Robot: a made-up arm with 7 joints. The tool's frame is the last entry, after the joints.
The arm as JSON. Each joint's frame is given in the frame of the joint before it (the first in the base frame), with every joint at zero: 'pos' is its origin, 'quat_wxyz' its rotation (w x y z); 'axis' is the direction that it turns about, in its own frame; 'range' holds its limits. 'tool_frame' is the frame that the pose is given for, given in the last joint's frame.
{
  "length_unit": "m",
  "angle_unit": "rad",
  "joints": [
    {
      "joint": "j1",
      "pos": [
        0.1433,
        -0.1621,
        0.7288
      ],
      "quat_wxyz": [
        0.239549,
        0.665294,
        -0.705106,
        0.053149
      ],
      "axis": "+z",
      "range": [
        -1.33,
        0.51
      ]
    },
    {
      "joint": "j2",
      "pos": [
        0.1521,
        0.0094,
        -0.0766
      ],
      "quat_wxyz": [
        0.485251,
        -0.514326,
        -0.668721,
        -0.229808
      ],
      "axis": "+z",
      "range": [
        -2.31,
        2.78
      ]
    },
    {
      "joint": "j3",
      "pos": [
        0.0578,
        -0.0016,
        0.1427
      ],
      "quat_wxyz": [
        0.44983,
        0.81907,
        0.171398,
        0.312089
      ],
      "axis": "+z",
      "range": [
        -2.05,
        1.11
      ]
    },
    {
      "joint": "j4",
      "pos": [
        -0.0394,
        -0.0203,
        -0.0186
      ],
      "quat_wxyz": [
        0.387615,
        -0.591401,
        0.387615,
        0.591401
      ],
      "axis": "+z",
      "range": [
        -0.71,
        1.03
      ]
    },
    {
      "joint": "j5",
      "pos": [
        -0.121,
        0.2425,
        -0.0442
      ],
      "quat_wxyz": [
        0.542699,
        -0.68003,
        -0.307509,
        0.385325
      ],
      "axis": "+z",
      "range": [
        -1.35,
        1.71
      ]
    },
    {
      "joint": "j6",
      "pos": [
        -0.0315,
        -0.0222,
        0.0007
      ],
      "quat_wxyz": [
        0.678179,
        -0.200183,
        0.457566,
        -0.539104
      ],
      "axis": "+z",
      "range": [
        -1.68,
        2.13
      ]
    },
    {
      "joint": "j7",
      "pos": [
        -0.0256,
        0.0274,
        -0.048
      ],
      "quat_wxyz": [
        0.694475,
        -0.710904,
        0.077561,
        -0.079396
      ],
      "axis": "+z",
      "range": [
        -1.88,
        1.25
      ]
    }
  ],
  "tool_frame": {
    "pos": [
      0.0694,
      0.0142,
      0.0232
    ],
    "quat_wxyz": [
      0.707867,
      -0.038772,
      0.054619,
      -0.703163
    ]
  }
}
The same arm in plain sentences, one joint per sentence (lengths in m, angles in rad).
The arm has seven revolute joints in a row. What follows holds with every joint at zero, and every direction is one of the base frame's.
Joint 1 sits 0.1433 m along +x and 0.1621 m along -y and 0.7288 m along +z from the base frame's origin and rotates about the direction (-0.267095, -0.393692, -0.879583), from -1.3300 to 0.5100 rad.
Joint 2 sits 0.0114 m along +x and 0.1076 m along -y and 0.1318 m along +z from joint 1 and rotates about the direction (-0.66411, 0.63131, 0.400506), from -2.3100 to 2.7800 rad.
Joint 3 sits 0.1338 m along -x and 0.0740 m along +y and 0.0177 m along +z from joint 2 and rotates about -z, from -2.0500 to 1.1100 rad.
Joint 4 sits 0.0442 m along +x and 0.0029 m along -y and 0.0186 m along +z from joint 3 and rotates about +y, from -0.7100 to 1.0300 rad.
Joint 5 sits 0.2425 m along +x and 0.0442 m along -y and 0.1210 m along -z from joint 4 and rotates about the direction (0.501121, -0.114005, -0.857835), from -1.3500 to 1.7100 rad.
Joint 6 sits 0.0211 m along -x and 0.0276 m along +y and 0.0168 m along -z from joint 5 and rotates about +x, from -1.6800 to 2.1300 rad.
Joint 7 sits 0.0480 m along -x and 0.0335 m along -y and 0.0168 m along +z from joint 6 and rotates about the direction (-0.022801, -0.131704, 0.991027), from -1.8800 to 1.2500 rad.
The tool frame, which is the frame that the pose is given for, sits 0.0144 m along -x and 0.0659 m along +y and 0.0318 m along +z from joint 7; its axes are the base frame's turned by roll 0.0000, pitch 0.0000 and yaw 0.0000 rad (as in URDF: about the fixed x, then y, then z).

